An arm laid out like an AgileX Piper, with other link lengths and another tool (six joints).
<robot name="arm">
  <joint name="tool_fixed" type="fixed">
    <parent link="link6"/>
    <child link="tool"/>
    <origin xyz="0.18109 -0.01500 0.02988" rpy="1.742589 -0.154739 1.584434"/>
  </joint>
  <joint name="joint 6" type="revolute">
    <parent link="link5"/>
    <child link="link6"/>
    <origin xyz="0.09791 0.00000 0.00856" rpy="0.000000 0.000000 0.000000"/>
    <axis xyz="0.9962 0 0.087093"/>
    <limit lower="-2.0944" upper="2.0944"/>
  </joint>
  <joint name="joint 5" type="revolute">
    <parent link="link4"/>
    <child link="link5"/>
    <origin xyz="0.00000 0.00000 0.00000" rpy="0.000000 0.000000 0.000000"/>
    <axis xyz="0 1 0"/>
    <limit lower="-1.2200" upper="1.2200"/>
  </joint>
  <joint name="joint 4" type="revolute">
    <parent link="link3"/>
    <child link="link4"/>
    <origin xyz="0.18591 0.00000 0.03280" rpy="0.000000 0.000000 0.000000"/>
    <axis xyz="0.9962 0 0.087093"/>
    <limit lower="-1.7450" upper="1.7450"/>
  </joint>
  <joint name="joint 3" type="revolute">
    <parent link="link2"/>
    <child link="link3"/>
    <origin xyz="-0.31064 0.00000 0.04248" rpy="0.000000 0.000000 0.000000"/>
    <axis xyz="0 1 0"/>
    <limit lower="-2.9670" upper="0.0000"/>
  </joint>
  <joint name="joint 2" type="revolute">
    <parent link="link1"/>
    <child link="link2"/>
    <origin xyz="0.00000 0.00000 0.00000" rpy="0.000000 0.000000 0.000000"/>
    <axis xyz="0 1 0"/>
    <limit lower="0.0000" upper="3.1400"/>
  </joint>
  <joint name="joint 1" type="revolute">
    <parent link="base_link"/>
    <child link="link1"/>
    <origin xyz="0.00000 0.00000 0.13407" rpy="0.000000 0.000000 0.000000"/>
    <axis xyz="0 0 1"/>
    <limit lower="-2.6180" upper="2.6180"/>
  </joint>
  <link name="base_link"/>
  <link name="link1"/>
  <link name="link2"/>
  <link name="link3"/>
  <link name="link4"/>
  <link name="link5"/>
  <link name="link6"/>
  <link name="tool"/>
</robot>
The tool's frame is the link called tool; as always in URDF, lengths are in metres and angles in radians.
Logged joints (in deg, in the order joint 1, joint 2, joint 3, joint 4, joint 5, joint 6), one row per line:
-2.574 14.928 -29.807 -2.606 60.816 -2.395
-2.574 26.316 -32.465 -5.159 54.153 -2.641
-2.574 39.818 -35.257 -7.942 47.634 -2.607
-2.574 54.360 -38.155 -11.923 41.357 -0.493
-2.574 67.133 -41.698 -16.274 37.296 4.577
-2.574 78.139 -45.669 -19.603 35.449 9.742
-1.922 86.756 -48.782 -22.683 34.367 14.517
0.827 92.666 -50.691 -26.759 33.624 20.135
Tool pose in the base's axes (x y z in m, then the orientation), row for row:
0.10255 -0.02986 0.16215 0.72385 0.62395 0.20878 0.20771
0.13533 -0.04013 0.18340 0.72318 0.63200 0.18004 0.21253
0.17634 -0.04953 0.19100 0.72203 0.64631 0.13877 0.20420
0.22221 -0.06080 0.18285 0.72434 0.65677 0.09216 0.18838
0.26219 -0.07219 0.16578 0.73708 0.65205 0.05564 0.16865
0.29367 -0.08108 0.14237 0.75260 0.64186 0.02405 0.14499
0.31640 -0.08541 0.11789 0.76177 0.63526 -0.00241 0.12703
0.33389 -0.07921 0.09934 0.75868 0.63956 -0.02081 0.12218
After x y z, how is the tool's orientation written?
As a quaternion, x y z w.
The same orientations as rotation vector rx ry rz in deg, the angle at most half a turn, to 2 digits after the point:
115.46 99.52 33.30
115.05 100.55 28.64
115.38 103.28 22.18
116.74 105.85 14.85
120.08 106.23 9.06
124.23 105.95 3.97
127.03 105.93 -0.40
126.86 106.95 -3.48

